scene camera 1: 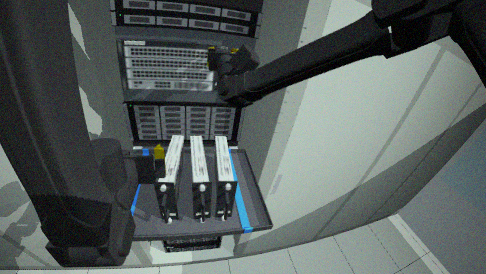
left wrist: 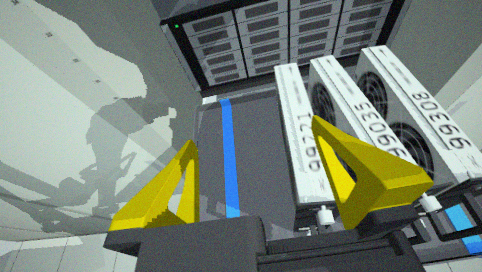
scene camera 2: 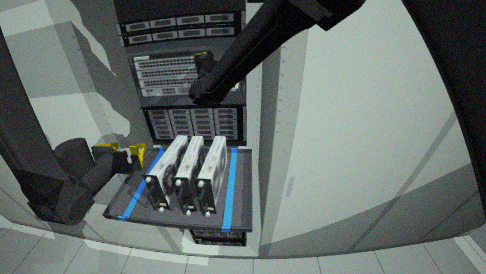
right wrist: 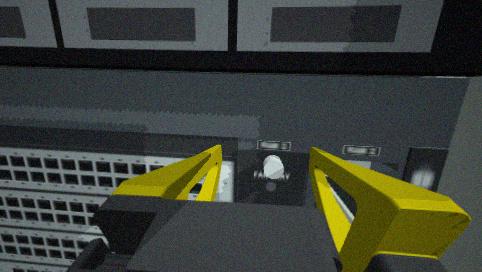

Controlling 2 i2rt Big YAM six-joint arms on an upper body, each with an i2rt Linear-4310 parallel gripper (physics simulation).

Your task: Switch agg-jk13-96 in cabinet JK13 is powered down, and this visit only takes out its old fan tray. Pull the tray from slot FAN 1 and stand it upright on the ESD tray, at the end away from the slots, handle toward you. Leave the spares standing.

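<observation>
The FAN 1 tray sits in its slot in the right wrist view, a dark faceplate with a white knob at its top under a small blurred label. My right gripper is open, fingers on either side of that faceplate; its lower part and handle are hidden. My left gripper is open and empty over the left side of the ESD tray, one finger beside the leftmost spare. Three white spares stand upright on it, black handles toward the front.
The switch fills the rack left of the fan slots. A second labelled slot lies right of FAN 1. Drive units sit above and below the switch. Blue strips cross the ESD tray.
</observation>
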